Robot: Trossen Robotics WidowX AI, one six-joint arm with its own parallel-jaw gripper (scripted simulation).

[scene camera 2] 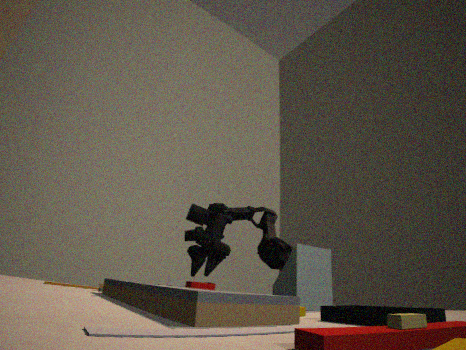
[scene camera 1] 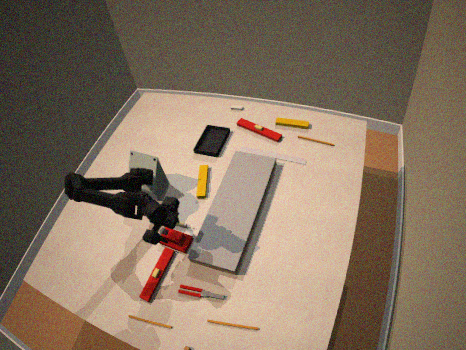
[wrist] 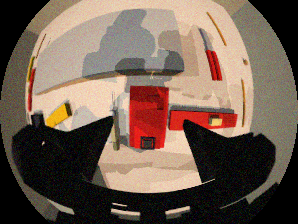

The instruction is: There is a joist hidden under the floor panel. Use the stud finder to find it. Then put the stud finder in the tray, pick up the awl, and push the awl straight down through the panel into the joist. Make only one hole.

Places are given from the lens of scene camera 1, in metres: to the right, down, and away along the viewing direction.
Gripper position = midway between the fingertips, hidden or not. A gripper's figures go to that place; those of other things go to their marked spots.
gripper (scene camera 1: 172, 232): -0.22, 0.21, 1.16
black tray (scene camera 1: 212, 139): -0.10, -0.17, 1.52
